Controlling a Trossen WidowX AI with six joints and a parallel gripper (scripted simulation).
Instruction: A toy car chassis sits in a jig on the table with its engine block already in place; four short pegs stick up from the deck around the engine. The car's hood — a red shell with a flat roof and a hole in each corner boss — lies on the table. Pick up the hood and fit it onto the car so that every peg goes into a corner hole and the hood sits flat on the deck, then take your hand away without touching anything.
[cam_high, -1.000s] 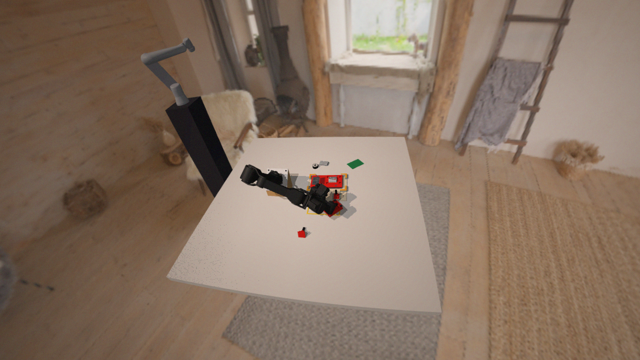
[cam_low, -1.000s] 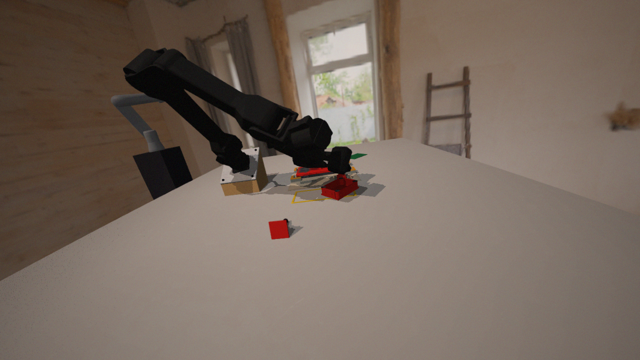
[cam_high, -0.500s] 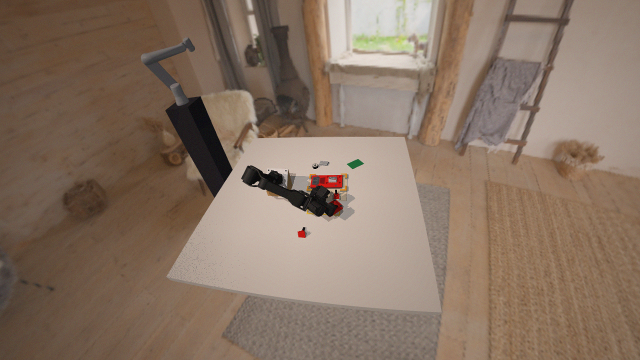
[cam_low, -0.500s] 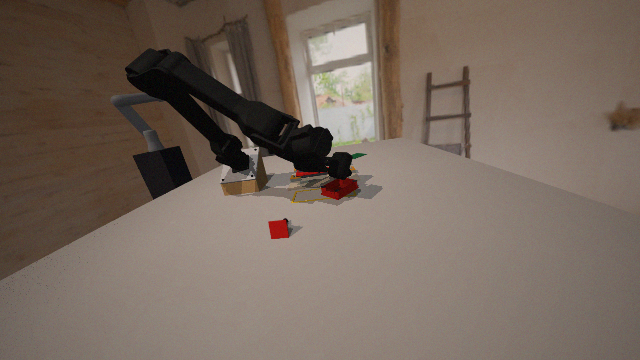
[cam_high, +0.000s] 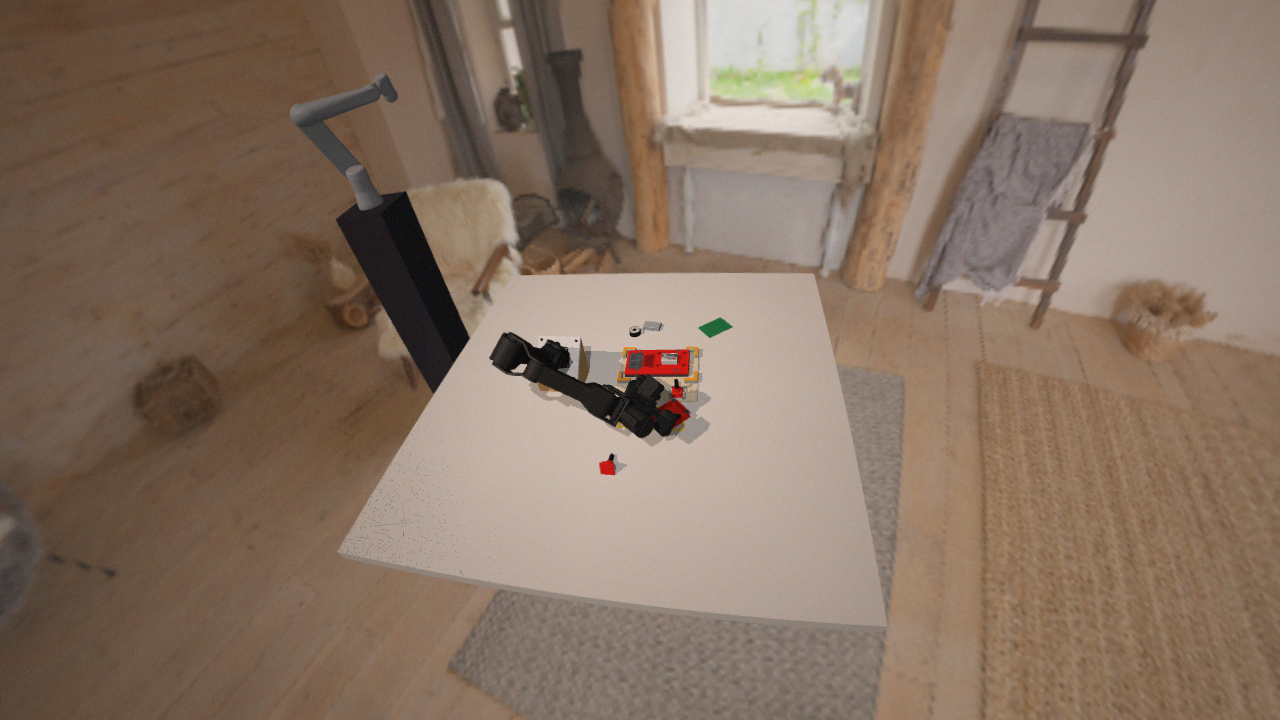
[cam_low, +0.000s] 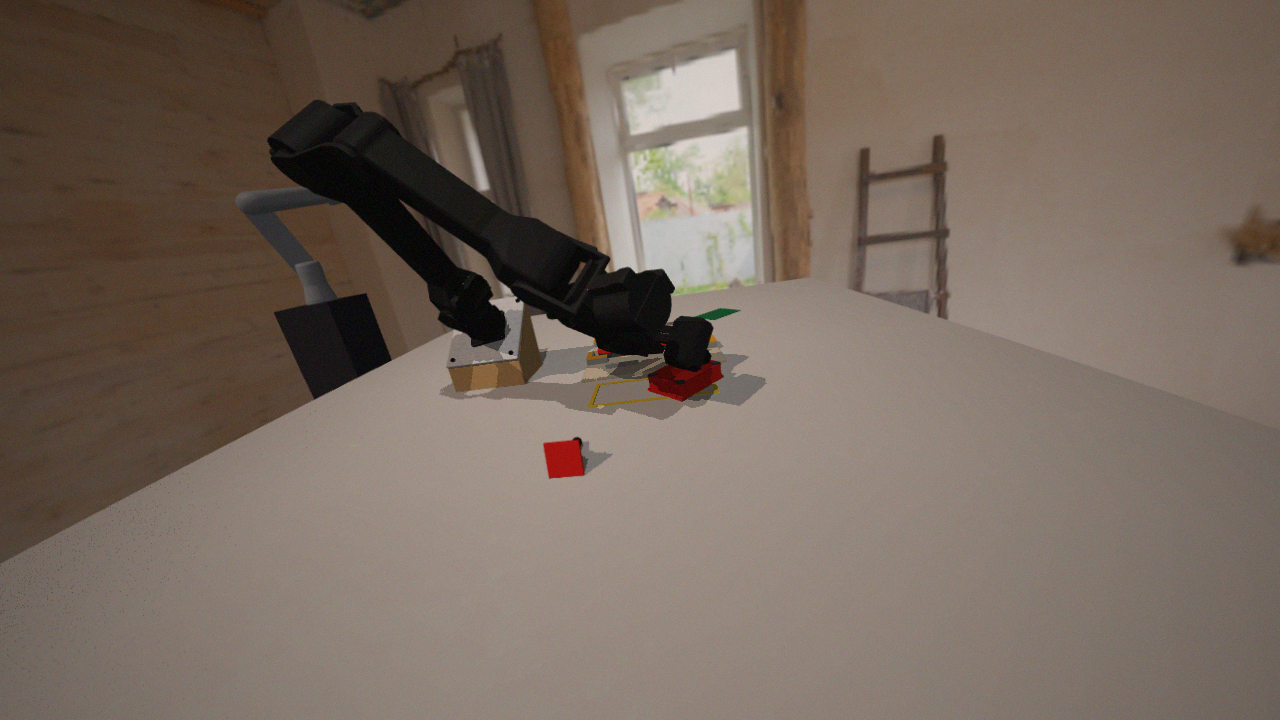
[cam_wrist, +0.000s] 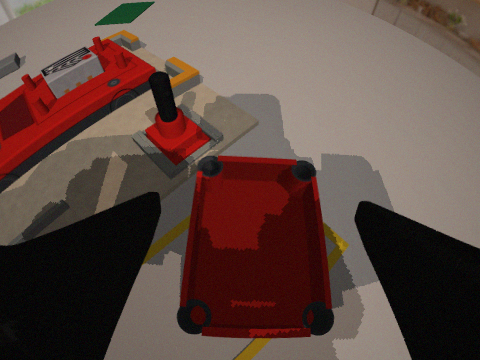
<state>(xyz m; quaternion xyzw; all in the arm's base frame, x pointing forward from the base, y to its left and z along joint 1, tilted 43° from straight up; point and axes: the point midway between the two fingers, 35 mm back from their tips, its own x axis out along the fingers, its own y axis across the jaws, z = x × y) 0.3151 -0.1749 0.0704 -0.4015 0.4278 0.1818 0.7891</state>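
My gripper tip is 4 cm above the red hood. Also, from my gripper tip: jig 4 cm behind, 19 cm to the left, 3 cm below; then green patch 15 cm ahead, 41 cm to the left, 5 cm below.
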